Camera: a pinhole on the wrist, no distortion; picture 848 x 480 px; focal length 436.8 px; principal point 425.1 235.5 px. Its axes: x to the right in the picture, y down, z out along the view. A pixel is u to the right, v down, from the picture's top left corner.
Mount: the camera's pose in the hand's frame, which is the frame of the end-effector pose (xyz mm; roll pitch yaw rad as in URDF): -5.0 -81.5 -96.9 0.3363 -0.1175 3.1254
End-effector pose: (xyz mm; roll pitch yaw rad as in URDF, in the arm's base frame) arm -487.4 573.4 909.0 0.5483 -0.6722 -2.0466
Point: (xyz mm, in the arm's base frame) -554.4 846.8 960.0
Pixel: 663.9 371.1
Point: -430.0 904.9 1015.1
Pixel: 677.7 223.2
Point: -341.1 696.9 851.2
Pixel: outside the picture
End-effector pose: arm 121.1 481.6 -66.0 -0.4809 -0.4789 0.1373
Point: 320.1 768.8 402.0
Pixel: 139.4 244.3
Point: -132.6 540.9 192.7
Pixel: 578.7 382.7
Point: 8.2 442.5 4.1
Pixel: 650.0 372.0
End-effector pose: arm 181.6 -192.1 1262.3 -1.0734 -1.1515 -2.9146
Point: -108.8 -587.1 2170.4
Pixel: outside the picture
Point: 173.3 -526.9 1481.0
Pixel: 248.7 160.7
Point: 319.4 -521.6 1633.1
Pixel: 214.5 324.1
